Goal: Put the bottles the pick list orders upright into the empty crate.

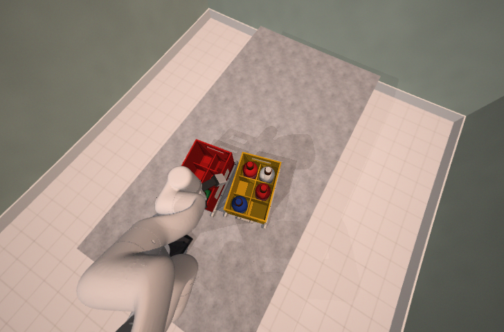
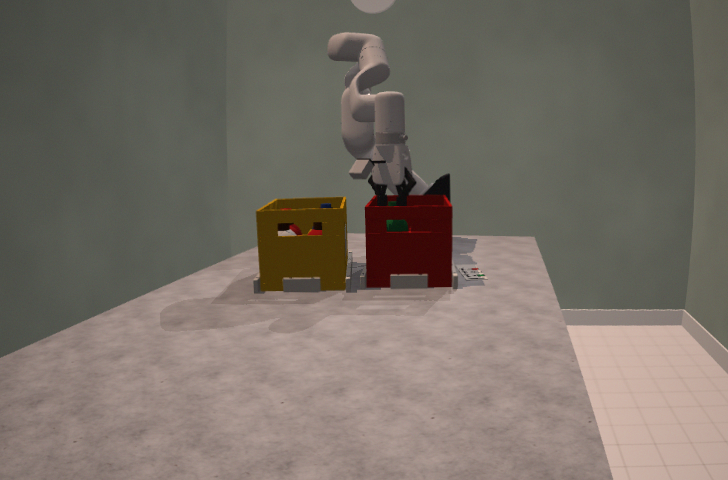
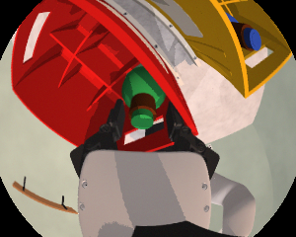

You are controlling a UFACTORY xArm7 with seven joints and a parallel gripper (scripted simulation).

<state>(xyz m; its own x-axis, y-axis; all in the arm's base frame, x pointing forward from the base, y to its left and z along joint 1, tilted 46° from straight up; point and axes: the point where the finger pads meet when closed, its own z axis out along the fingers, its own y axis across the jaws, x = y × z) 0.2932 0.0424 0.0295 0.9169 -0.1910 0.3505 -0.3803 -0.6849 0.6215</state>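
Now: the white bottle 270 mm ahead of my hand, 160 mm to the right of it and 70 mm below it. From my hand the other things lie so: blue bottle 150 mm to the right, 80 mm ahead, 70 mm below; green-labelled bottle 70 mm below; red crate 70 mm to the left, 70 mm below, 70 mm ahead.
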